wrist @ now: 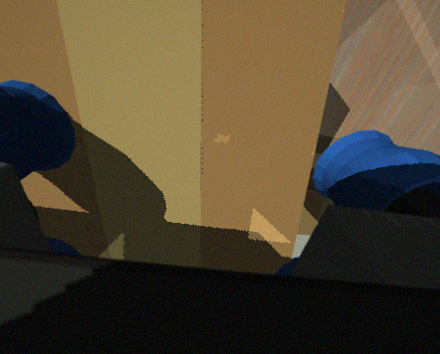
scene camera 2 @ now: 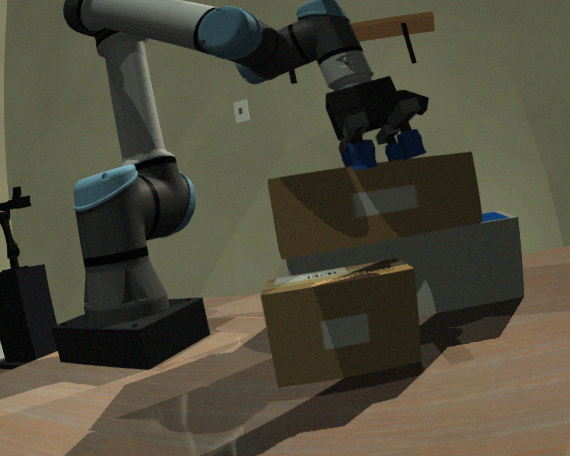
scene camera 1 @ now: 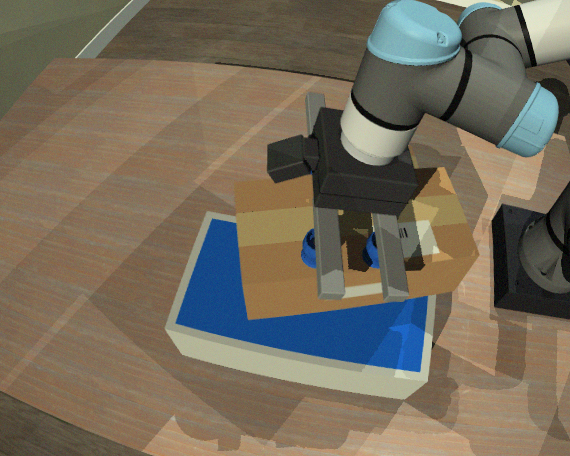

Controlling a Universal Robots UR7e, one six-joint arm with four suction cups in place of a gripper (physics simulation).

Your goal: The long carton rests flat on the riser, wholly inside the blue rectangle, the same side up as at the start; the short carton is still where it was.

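Observation:
The long carton is brown with a pale label on top. It sits over the cream riser, at or just above the riser's top; I cannot tell whether they touch. Its far and right parts reach past the blue rectangle. My gripper has its blue suction cups pressed on the carton's top and holds it. The short carton stands on the table in front of the riser in scene camera 2, and is hidden in scene camera 1.
The robot's black base stands on the wooden table near the riser. A wooden wall shelf hangs above and behind the arm.

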